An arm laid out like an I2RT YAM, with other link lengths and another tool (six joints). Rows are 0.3 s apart.
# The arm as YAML. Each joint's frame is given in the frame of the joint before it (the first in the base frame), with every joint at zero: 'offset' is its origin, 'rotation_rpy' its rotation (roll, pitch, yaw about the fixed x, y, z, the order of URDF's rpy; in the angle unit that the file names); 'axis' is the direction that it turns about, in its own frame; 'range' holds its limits. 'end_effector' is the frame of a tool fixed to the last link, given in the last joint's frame.
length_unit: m
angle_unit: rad
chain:
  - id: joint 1
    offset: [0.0, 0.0, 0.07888]
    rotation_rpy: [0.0, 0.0, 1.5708]
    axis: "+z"
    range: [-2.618, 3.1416]
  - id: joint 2
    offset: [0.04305, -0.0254, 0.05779]
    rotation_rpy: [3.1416, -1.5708, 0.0]
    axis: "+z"
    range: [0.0, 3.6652]
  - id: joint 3
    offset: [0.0, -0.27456, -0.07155]
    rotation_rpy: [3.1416, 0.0, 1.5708]
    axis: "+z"
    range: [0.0, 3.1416]
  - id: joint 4
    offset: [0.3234, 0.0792, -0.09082]
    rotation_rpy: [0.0, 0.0, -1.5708]
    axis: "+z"
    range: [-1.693, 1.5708]
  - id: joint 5
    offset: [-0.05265, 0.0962, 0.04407]
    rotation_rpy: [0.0, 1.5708, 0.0]
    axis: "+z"
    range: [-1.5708, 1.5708]
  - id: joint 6
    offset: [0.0, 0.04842, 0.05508]
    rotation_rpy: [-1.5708, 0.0, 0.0]
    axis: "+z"
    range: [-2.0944, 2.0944]
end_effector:
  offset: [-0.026, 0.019, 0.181]
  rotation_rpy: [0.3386, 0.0, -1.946]
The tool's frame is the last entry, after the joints.
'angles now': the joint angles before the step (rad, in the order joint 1, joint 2, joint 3, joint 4, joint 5, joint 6). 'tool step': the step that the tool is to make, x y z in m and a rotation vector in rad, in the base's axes. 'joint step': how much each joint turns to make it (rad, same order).
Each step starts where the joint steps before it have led.
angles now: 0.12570 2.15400 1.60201 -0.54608 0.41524 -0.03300
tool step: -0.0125 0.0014 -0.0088 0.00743 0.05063 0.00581
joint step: -0.00003 -0.00005 -0.00043 -0.04921 -0.01489 0.00074
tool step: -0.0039 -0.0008 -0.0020 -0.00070 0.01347 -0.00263
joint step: -0.00041 -0.00005 -0.00014 -0.01439 -0.00001 0.00264
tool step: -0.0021 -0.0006 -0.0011 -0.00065 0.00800 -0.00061
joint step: -0.00064 0.00014 0.00024 -0.00816 -0.00033 0.00012
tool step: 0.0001 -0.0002 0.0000 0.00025 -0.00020 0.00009
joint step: -0.00049 -0.00007 -0.00014 0.00049 -0.00043 -0.00049
